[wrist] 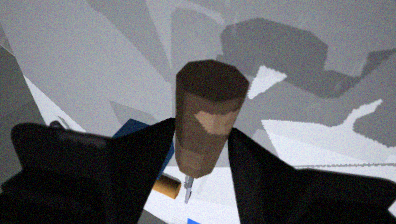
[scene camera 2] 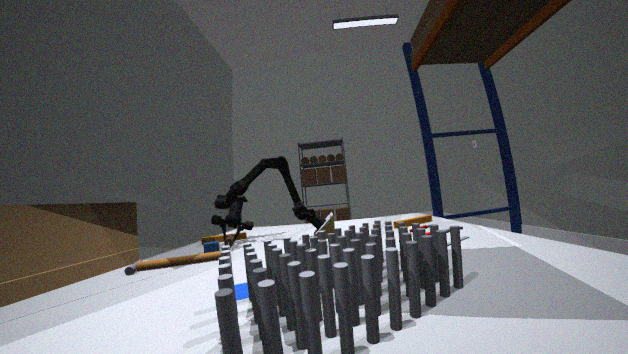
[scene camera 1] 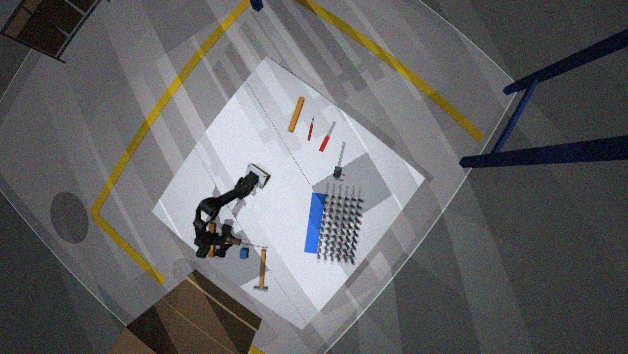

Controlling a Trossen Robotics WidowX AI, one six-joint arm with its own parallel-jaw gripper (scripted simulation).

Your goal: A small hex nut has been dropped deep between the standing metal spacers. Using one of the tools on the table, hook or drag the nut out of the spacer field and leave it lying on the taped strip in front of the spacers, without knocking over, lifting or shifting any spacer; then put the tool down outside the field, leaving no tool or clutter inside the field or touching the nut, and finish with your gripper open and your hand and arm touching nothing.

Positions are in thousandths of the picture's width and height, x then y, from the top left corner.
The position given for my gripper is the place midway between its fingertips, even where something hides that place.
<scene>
In view: my gripper (wrist: 511,574) and a blue taped strip (scene camera 1: 506,572).
</scene>
